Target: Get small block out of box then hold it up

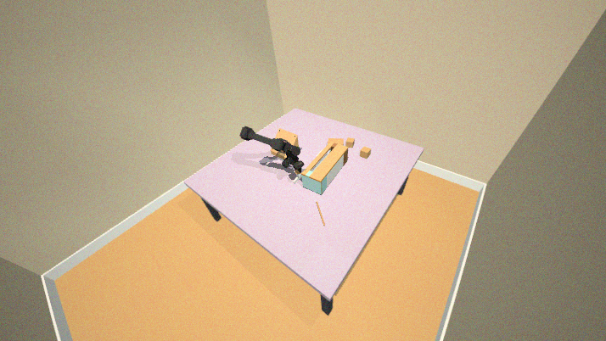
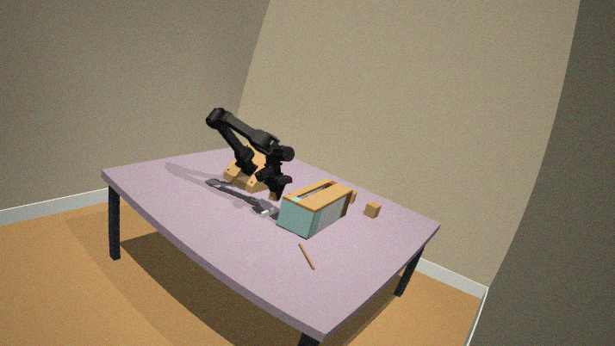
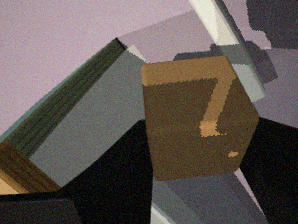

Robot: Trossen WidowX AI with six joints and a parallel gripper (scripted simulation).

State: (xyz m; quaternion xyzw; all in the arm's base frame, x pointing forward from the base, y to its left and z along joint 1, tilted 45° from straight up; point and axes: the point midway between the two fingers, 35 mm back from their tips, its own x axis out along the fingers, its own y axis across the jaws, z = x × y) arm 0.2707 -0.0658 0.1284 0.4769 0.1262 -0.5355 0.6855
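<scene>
The tan block is 10 mm behind my gripper tip, 10 mm to the right of it and 10 mm above it. Also, from my gripper tip: thin tan stick: 280 mm ahead, 130 mm to the right, 80 mm below; then box: 60 mm ahead, 160 mm to the left, 20 mm below.
</scene>
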